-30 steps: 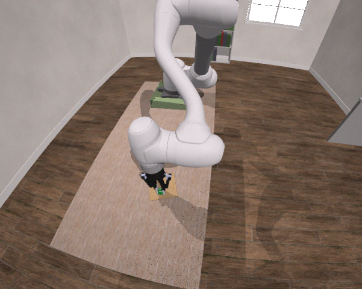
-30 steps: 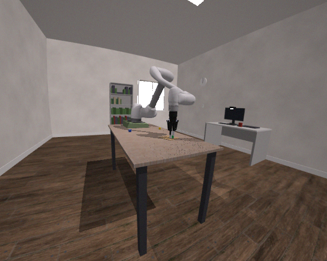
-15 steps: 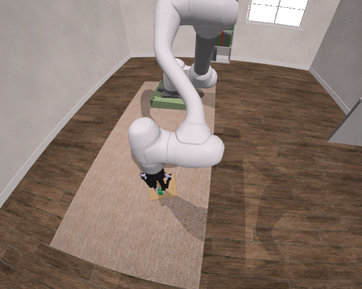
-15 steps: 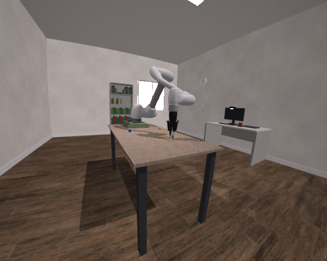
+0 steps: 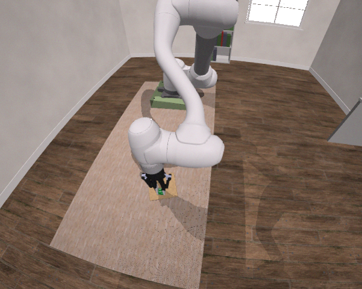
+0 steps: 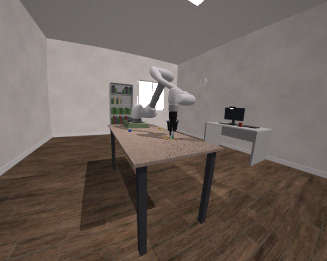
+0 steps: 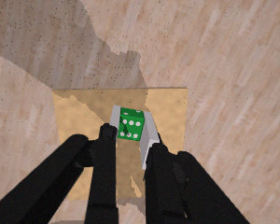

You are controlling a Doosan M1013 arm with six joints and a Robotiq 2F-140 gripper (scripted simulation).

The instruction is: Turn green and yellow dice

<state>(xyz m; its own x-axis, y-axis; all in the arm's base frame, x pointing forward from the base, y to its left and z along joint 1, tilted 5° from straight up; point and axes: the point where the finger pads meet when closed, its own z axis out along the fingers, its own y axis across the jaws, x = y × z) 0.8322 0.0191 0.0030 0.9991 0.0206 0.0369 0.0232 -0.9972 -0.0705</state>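
My gripper is now 20 mm above the green die. Round my hand: tan mat (40 mm below, 40 mm behind); then blue die (480 mm behind, 240 mm to the right, 30 mm below); then yellow die (480 mm behind, 180 mm to the left, 30 mm below).
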